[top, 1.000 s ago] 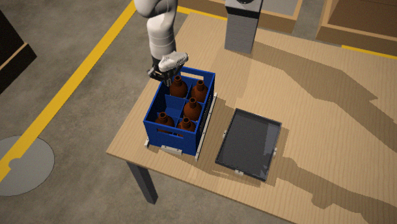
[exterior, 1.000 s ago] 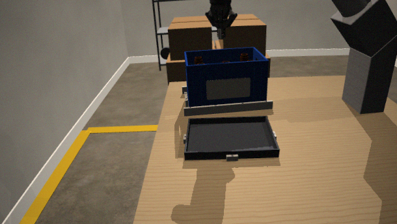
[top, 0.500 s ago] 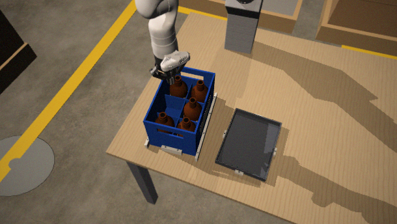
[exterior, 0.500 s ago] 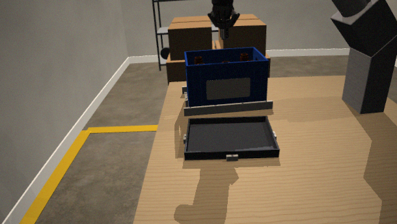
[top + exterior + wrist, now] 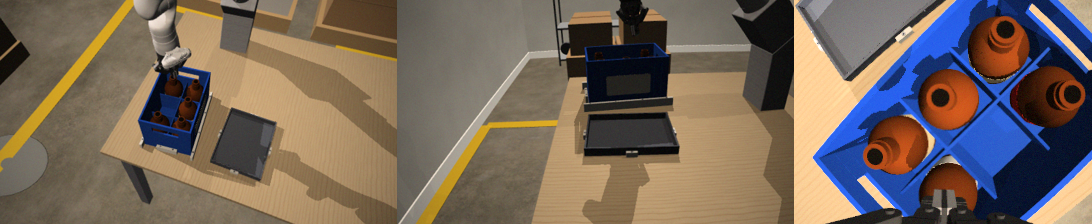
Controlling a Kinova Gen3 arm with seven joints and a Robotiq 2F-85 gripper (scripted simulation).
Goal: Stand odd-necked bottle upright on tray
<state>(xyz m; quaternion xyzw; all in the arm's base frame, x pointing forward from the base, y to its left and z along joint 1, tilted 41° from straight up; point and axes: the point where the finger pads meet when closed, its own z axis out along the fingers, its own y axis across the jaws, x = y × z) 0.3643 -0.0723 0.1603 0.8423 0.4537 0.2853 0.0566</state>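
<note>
The blue crate is 16 cm below my hand, 4 cm ahead of it and 3 cm to the left of it. From my hand the other things lie so: dark grey tray: 30 cm to the left, 23 cm below, 2 cm behind.
</note>
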